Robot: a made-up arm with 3 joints. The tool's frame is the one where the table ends. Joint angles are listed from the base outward.
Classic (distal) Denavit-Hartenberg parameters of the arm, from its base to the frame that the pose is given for. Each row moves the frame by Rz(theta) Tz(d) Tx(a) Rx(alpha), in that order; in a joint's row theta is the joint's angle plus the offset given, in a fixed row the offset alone. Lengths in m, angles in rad.
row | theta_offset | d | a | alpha
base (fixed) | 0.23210 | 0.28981 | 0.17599 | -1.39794
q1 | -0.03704 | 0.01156 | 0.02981 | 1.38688
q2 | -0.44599 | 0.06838 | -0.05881 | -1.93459
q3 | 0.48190 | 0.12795 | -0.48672 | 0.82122
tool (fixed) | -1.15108 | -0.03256 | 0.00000 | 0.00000
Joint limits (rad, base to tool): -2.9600..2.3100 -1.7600..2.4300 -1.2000..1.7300
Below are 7 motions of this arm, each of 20 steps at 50 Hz.
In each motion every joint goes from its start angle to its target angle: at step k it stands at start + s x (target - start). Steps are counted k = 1, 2, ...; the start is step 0. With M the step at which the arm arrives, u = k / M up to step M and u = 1 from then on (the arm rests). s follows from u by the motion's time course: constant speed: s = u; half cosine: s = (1 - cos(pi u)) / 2; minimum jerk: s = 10 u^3 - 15 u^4 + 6 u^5.
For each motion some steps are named. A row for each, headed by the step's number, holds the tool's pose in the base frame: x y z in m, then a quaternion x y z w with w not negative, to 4 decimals.
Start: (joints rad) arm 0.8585 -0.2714 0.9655
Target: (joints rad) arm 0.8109 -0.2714 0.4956
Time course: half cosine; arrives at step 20
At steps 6, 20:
6: 0.4123 0.4779 0.5895 -0.7759 0.5334 -0.1508 0.3013
20: 0.2311 0.4979 0.6485 -0.7939 0.3869 -0.2235 0.4124

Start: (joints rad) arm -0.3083 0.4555 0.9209
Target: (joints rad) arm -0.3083 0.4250 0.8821
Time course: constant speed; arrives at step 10
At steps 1, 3, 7, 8, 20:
1: -0.1604 0.2661 0.6938 -0.6471 0.1451 -0.3032 0.6843
3: -0.1622 0.2665 0.6923 -0.6450 0.1441 -0.3064 0.6851
7: -0.1657 0.2674 0.6894 -0.6408 0.1421 -0.3127 0.6866
8: -0.1666 0.2676 0.6887 -0.6398 0.1416 -0.3143 0.6869
20: -0.1683 0.2682 0.6872 -0.6377 0.1405 -0.3175 0.6876

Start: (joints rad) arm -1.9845 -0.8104 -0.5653
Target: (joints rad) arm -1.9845 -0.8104 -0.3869
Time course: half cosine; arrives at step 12
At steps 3, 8, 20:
3: 0.1766 0.5900 0.3780 0.3977 -0.1274 -0.8973 0.1428
8: 0.1245 0.5960 0.3759 0.4017 -0.1073 -0.8890 0.1918
20: 0.1028 0.5969 0.3751 0.4030 -0.0988 -0.8848 0.2120

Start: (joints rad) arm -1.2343 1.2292 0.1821
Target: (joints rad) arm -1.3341 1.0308 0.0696
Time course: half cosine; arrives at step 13
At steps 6, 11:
6: -0.2154 -0.0776 -0.0841 -0.3075 -0.6403 -0.4513 0.5402
11: -0.1829 -0.0321 -0.1233 -0.2618 -0.6395 -0.4962 0.5256

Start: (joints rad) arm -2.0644 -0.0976 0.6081
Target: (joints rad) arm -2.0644 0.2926 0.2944
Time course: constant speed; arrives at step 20
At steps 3, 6, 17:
3: -0.1553 0.4691 0.0763 0.1822 -0.2245 -0.7691 0.5700
6: -0.1256 0.4719 0.0458 0.1703 -0.2592 -0.7770 0.5478
17: -0.0130 0.4475 -0.0636 0.1289 -0.3872 -0.7871 0.4625

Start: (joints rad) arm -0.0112 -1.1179 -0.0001
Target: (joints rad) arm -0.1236 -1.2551 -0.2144
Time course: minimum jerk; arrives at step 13
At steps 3, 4, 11, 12, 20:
3: 0.2412 0.5870 0.5117 -0.4660 0.2683 -0.7845 0.3089
4: 0.2432 0.5886 0.5058 -0.4619 0.2624 -0.7908 0.3040
11: 0.2708 0.5972 0.4540 -0.4268 0.2117 -0.8417 0.2542
12: 0.2719 0.5973 0.4524 -0.4258 0.2102 -0.8430 0.2526
20: 0.2720 0.5973 0.4522 -0.4256 0.2099 -0.8433 0.2523

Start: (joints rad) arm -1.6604 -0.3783 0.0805
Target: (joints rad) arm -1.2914 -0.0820 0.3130
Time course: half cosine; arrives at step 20
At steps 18, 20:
18: -0.2353 0.4431 0.2180 -0.0913 -0.1356 -0.7726 0.6134
20: -0.2386 0.4401 0.2200 -0.0978 -0.1346 -0.7697 0.6163

